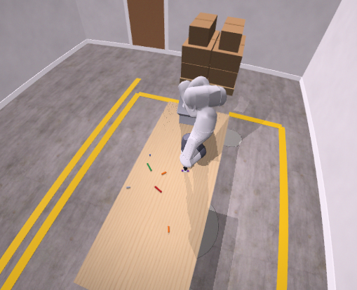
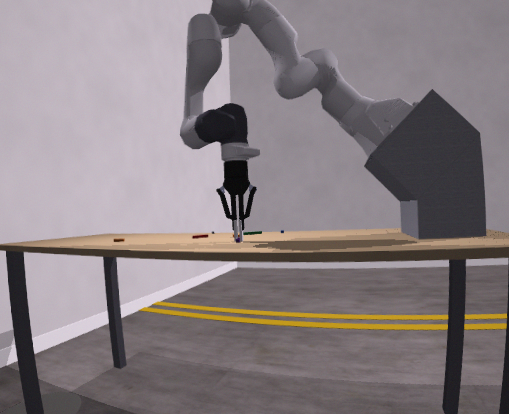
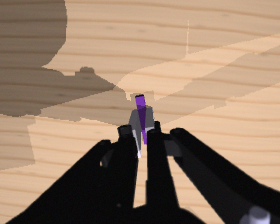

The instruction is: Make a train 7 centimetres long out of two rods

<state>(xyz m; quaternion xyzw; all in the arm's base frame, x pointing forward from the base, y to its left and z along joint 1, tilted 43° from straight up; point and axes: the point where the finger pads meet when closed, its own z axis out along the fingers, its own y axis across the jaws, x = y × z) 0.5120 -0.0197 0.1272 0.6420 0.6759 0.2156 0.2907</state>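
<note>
The small blue rod is 130 mm behind my hand, 300 mm to the right of it and 30 mm below it. Round my hand: purple rod 30 mm below; then red rod 180 mm ahead, 190 mm to the right, 30 mm below; then green rod 10 mm behind, 290 mm to the right, 30 mm below.
</note>
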